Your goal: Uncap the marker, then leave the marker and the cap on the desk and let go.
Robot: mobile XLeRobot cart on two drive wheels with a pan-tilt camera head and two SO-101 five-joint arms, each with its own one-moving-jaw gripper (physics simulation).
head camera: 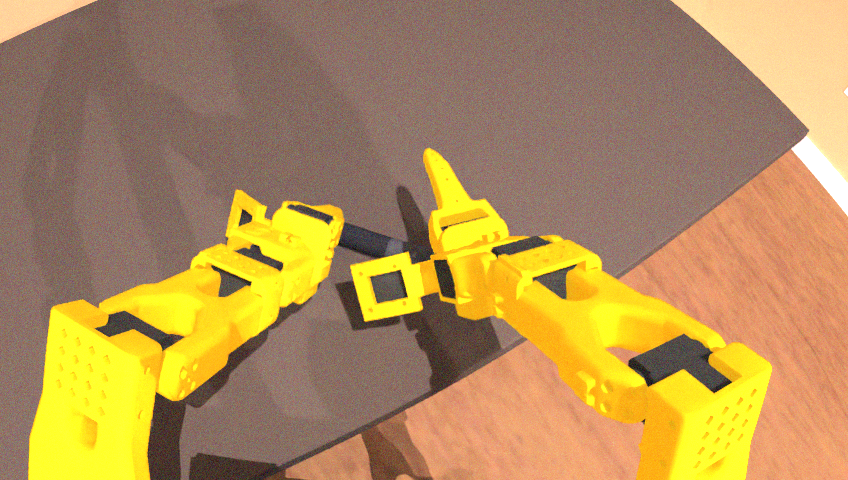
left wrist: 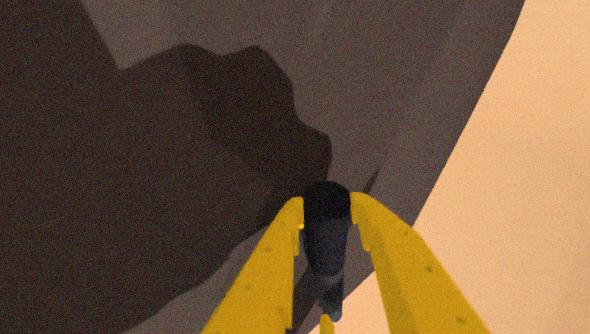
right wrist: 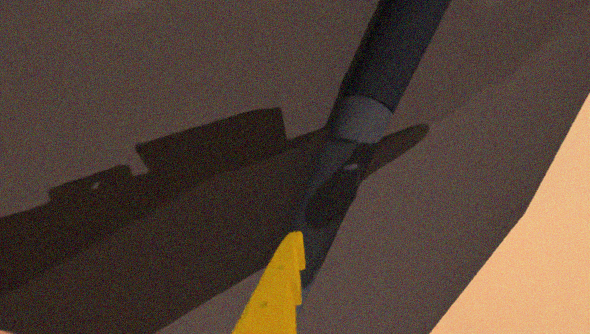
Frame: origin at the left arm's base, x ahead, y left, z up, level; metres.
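Seen in the pictures: left hand, its tool point: (head camera: 329, 241) (left wrist: 303, 208); right hand, its tool point: (left wrist: 329, 322) (right wrist: 303, 244).
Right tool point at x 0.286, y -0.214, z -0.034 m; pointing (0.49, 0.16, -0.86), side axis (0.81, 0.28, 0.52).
A point is followed by its place in that frame.
The dark marker (head camera: 363, 237) @(x 0.319, y -0.146, z -0.037 m) (left wrist: 326, 245) @(x 0.318, y -0.136, z -0.040 m) (right wrist: 395, 55) @(x 0.313, y -0.152, z -0.039 m) has a grey band near its middle. Its dark cap (head camera: 417, 251) @(x 0.308, y -0.192, z -0.037 m) (left wrist: 332, 306) (right wrist: 327, 205) @(x 0.299, y -0.204, z -0.039 m) continues in line beyond the band, and I see no gap there. My left gripper (head camera: 333, 228) (left wrist: 327, 205) @(x 0.321, y -0.117, z -0.049 m) is shut on the marker's barrel near its end, one jaw pressing on each side. My right gripper (head camera: 437, 208) (right wrist: 325, 240) @(x 0.286, y -0.214, z -0.034 m) is open around the cap end. One notched jaw shows in the right wrist view, its tip beside the cap; the other jaw is out of the picture. In the head view the right gripper's body hides the cap's far end.
The dark desk (head camera: 565, 118) @(x 0.502, y -0.363, z -0.056 m) (left wrist: 400, 75) @(x 0.415, y -0.118, z -0.056 m) (right wrist: 475, 175) @(x 0.527, y -0.223, z -0.056 m) lies below both grippers. Its front edge runs diagonally under my right arm, with wooden floor (head camera: 714, 267) @(x 0.732, y -1.101, z -0.776 m) beyond. Both arms cast shadows across the desk. The two grippers are close together.
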